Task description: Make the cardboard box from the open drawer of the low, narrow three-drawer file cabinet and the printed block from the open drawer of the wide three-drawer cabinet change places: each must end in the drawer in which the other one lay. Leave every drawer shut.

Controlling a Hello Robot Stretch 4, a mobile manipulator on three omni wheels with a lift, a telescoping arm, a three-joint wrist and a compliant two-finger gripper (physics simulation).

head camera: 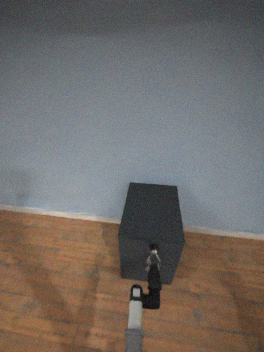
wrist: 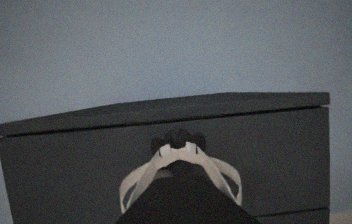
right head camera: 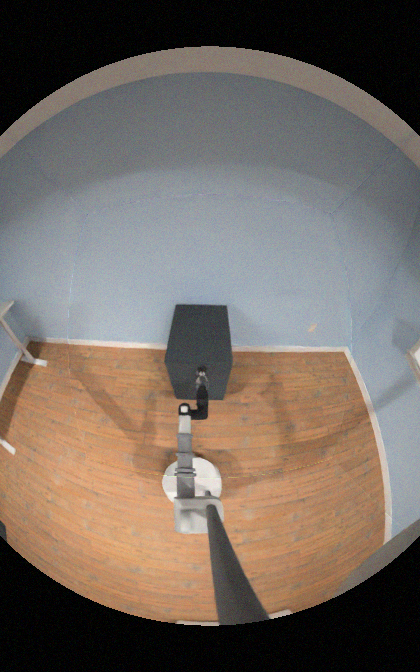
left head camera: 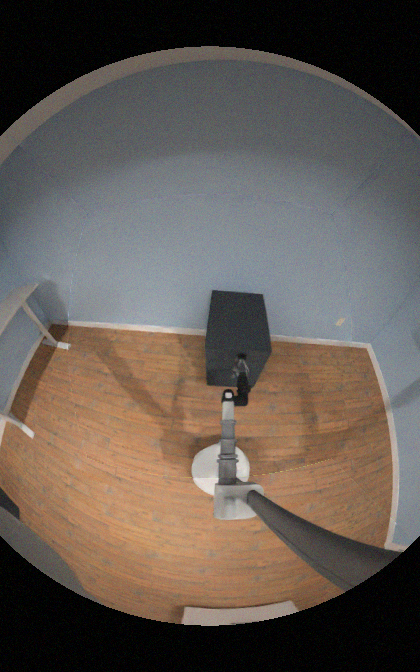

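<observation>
A dark grey drawer cabinet stands against the blue wall. In the wrist view its upper drawer front sits below the top board, with a thin dark gap between; this drawer looks shut. I cannot tell for sure which of the two cabinets it is. My gripper is in front of the upper drawer front, close to it. Its dark fingertips are together, and I see nothing between them. The cardboard box, the printed block and any open drawer do not show.
A pale table-like piece stands at the left wall. A dark grey object shows in part at the lower left. A pale object lies at the bottom edge. My white round base stands on the wooden floor.
</observation>
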